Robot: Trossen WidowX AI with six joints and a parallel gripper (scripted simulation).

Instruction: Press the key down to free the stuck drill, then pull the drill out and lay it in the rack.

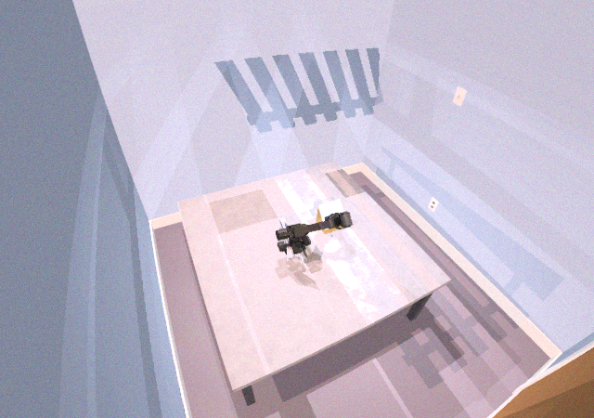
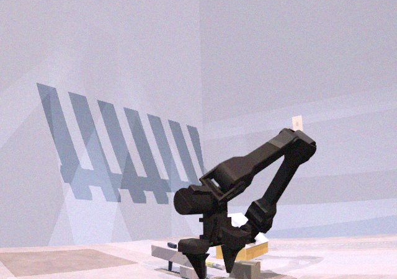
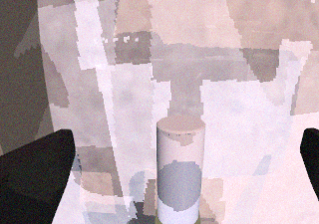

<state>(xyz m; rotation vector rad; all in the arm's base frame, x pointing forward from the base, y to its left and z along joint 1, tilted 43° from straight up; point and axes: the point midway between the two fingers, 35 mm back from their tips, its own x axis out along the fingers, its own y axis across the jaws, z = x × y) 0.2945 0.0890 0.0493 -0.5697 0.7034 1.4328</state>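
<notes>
Now: gripper tip 1 cm past the drill, 4 cm to the left of it and 3 cm below it. From my gripper tip the other things lie so: dark blue part (2 cm behind, 17 cm to the right, 3 cm above).
</notes>
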